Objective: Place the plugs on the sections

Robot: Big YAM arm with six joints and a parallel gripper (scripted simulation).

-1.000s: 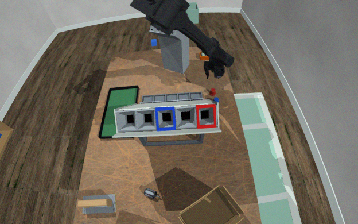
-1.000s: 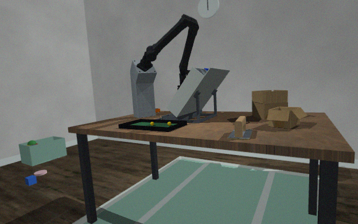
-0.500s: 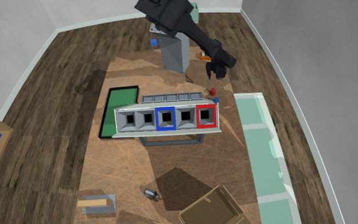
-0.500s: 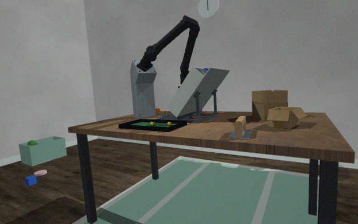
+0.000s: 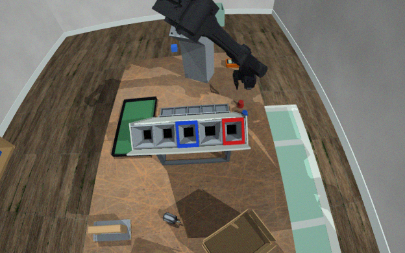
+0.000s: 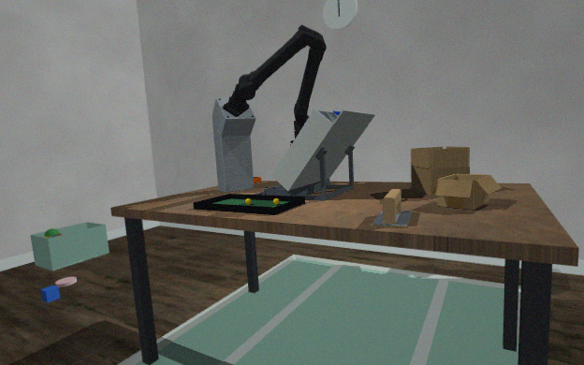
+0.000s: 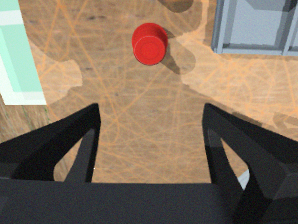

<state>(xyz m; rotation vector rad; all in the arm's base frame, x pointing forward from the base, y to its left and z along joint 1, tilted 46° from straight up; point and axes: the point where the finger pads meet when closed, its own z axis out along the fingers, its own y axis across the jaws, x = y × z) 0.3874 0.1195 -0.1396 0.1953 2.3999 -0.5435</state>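
Now: the red plug 13 cm below my hand. Round my hand: blue plug (7 cm ahead, 1 cm to the right, 13 cm below); then cover (11 cm ahead, 31 cm to the right, 6 cm above); then green marble tray (11 cm behind, 59 cm to the right, 14 cm below).
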